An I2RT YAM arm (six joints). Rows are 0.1 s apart.
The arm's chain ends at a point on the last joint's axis. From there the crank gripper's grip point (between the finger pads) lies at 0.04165 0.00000 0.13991 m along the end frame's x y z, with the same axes.
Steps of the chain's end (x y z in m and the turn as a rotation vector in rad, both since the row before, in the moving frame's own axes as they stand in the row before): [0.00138 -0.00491 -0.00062 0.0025 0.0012 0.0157]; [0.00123 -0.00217 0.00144 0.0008 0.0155 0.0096]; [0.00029 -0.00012 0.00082 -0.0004 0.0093 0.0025]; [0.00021 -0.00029 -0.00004 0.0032 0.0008 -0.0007]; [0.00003 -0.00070 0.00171 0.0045 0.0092 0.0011]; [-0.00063 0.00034 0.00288 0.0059 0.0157 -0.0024]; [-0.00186 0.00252 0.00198 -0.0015 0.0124 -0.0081]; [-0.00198 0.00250 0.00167 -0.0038 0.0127 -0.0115]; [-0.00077 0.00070 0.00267 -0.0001 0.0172 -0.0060]
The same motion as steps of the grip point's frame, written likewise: [0.00155 -0.00460 -0.00067 0.0025 0.0012 0.0157]; [0.00339 -0.00187 0.00078 0.0008 0.0155 0.0096]; [0.00159 0.00004 0.00043 -0.0004 0.0093 0.0025]; [0.00032 -0.00077 -0.00007 0.0032 0.0008 -0.0007]; [0.00132 -0.00128 0.00132 0.0045 0.0092 0.0011]; [0.00156 -0.00059 0.00221 0.0059 0.0157 -0.0024]; [-0.00013 0.00239 0.00145 -0.0015 0.0124 -0.0081]; [-0.00021 0.00254 0.00113 -0.0038 0.0127 -0.0115]; [0.00163 0.00046 0.00193 -0.0001 0.0172 -0.0060]
